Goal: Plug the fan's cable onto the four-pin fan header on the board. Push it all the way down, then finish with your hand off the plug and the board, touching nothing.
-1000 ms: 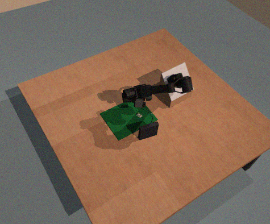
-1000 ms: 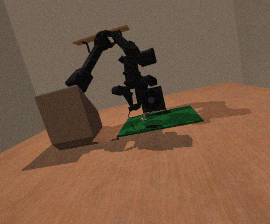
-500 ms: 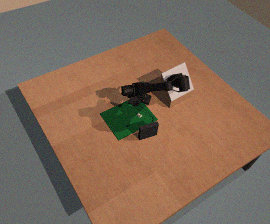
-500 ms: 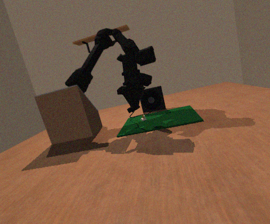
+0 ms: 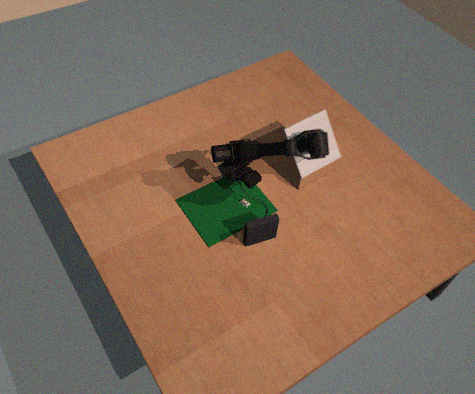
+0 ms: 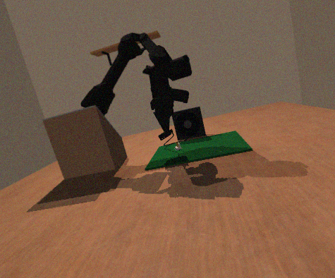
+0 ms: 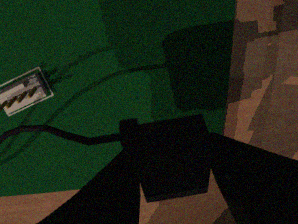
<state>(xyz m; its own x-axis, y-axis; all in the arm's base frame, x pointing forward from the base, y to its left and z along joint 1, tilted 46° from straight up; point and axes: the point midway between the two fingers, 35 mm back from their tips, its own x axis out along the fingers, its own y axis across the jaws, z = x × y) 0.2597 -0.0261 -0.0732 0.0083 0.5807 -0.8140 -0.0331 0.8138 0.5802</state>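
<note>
Now: gripper tip 1 cm past the black plug. The rest, counted from my gripper tip: green board 9 cm below, 8 cm ahead, 4 cm to the left; then dark square fan 22 cm to the left, 8 cm ahead, 2 cm below.
</note>
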